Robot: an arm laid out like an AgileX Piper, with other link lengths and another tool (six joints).
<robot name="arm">
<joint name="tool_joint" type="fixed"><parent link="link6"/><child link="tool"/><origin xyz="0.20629 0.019 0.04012" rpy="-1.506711 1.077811 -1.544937"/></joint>
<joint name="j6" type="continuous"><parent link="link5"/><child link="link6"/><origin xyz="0.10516 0 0.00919" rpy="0 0 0"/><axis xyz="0.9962 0 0.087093"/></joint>
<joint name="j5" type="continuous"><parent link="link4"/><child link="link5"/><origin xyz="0 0 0" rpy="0 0 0"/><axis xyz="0 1 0"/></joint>
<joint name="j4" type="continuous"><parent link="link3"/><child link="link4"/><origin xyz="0.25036 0 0.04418" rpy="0 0 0"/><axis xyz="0.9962 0 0.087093"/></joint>
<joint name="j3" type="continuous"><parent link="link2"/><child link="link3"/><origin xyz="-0.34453 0 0.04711" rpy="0 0 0"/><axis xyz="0 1 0"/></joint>
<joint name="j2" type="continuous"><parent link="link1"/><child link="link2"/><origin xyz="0 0 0" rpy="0 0 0"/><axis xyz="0 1 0"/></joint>
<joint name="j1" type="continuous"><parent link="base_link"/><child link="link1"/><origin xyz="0 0 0.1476" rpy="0 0 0"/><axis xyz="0 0 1"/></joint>
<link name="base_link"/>
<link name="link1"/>
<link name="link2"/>
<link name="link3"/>
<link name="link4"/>
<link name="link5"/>
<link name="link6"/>
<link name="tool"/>
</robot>
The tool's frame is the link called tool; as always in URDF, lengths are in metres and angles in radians. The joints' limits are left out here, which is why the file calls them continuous.
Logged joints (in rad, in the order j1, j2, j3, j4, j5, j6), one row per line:
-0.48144, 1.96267, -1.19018, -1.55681, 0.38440, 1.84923
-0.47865, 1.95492, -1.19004, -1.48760, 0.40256, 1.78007
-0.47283, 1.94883, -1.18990, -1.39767, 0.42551, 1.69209
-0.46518, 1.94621, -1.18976, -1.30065, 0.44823, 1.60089
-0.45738, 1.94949, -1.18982, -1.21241, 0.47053, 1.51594
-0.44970, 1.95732, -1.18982, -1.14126, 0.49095, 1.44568
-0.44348, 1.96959, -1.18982, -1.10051, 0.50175, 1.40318
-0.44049, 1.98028, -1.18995, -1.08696, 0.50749, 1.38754
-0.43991, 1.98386, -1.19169, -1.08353, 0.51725, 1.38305
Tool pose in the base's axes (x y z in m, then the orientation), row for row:
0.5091, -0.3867, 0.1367, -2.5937, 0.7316, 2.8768
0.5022, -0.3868, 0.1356, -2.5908, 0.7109, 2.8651
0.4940, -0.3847, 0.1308, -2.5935, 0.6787, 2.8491
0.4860, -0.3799, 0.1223, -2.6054, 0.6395, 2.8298
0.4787, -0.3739, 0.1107, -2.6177, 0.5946, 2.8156
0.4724, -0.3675, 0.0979, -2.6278, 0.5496, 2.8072
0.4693, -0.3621, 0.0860, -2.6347, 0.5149, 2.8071
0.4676, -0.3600, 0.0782, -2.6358, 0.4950, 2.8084
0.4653, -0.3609, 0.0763, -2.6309, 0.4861, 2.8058
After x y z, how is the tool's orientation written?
As angles about the fixed x, y, z axes (roll, pitch, yaw), in radians.
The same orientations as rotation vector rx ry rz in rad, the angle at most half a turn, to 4 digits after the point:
0.5674, 2.3224, -0.7823
0.5798, 2.3413, -0.7941
0.5937, 2.3730, -0.8022
0.6077, 2.4140, -0.8002
0.6153, 2.4616, -0.7947
0.6171, 2.5095, -0.7885
0.6107, 2.5470, -0.7819
0.6062, 2.5680, -0.7813
0.6100, 2.5757, -0.7893

